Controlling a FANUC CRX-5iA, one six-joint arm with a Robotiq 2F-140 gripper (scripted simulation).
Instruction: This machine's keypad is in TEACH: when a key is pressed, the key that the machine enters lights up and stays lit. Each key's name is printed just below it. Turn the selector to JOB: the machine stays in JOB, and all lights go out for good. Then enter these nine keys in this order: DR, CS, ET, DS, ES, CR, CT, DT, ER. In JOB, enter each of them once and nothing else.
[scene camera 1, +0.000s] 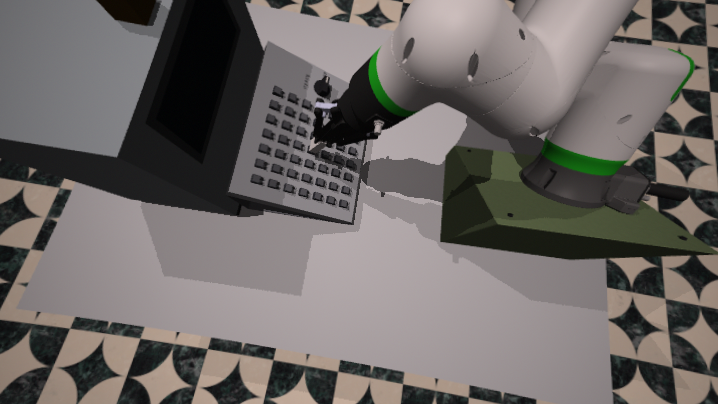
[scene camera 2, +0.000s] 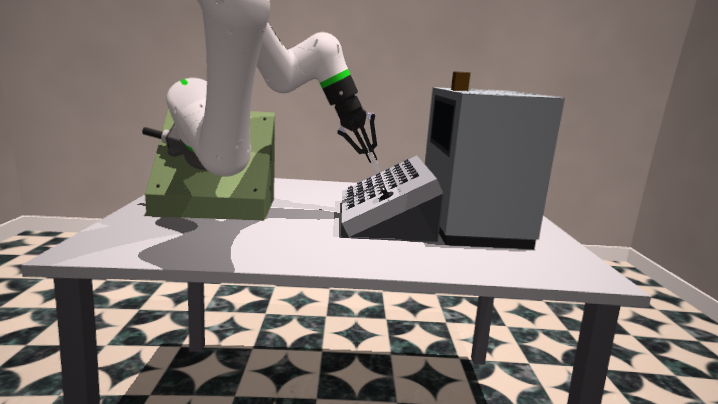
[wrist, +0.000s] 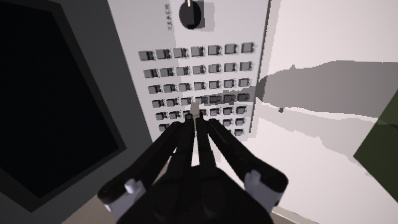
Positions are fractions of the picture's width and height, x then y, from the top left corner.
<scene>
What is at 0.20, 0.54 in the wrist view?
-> A machine cabinet.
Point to my gripper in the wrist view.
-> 0.49, 0.48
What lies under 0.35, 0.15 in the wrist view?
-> A grey keypad.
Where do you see my gripper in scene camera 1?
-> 0.44, 0.36
</scene>
